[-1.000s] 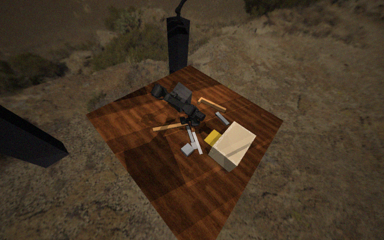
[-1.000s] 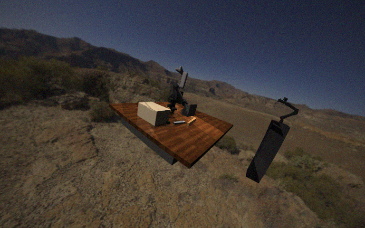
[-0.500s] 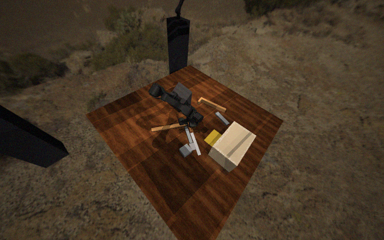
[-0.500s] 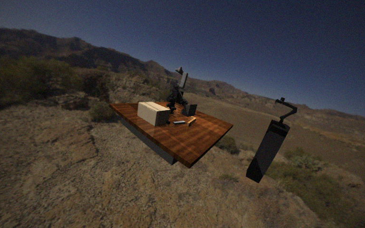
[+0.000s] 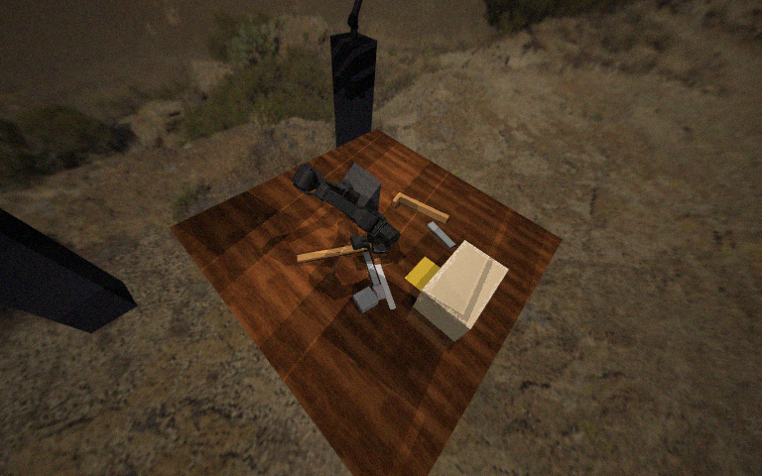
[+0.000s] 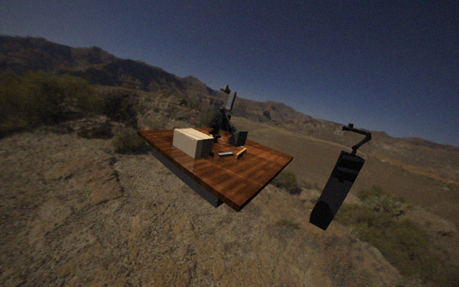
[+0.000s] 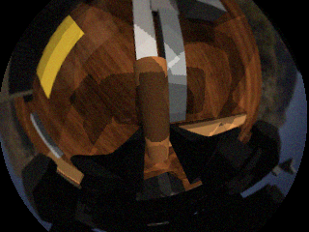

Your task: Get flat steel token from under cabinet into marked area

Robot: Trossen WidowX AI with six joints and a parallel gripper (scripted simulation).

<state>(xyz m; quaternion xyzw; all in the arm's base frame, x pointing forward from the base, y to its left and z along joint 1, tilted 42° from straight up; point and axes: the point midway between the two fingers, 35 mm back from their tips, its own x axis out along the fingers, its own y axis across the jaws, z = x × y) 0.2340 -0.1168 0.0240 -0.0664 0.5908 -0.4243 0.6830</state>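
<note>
The grey scraper is 110 mm ahead of my gripper tip and 100 mm to the right of it. From my gripper tip the other things lie so: wooden stick (110 mm behind, 130 mm to the right); grey block (140 mm ahead, 190 mm to the right, 10 mm above); grey bar (170 mm ahead, 300 mm to the left).
</note>
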